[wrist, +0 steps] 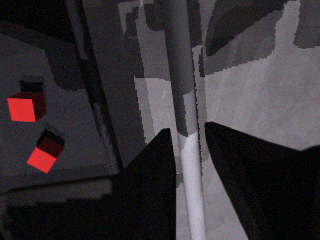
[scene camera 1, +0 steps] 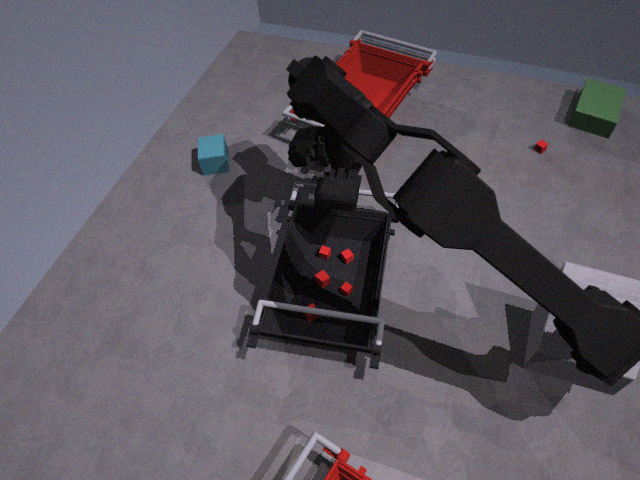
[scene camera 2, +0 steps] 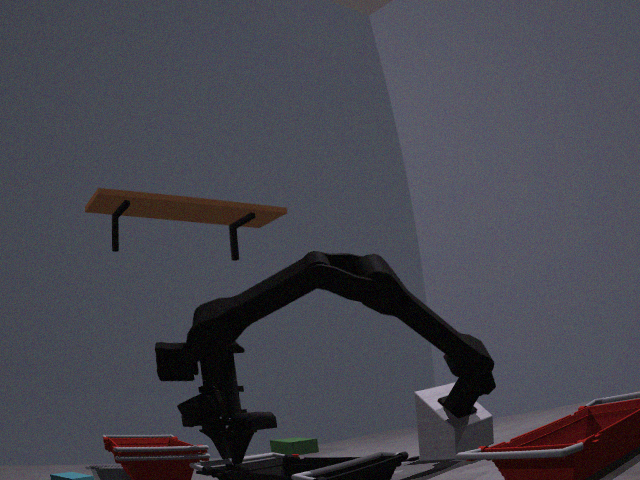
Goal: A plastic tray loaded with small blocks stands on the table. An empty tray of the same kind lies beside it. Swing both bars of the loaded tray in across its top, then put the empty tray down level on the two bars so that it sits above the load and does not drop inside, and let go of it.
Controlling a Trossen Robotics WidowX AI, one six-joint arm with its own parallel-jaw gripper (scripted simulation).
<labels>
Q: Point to a red block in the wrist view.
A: At 44,156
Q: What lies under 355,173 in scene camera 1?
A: The gripper.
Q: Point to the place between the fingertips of the gripper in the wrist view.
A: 187,133
</labels>
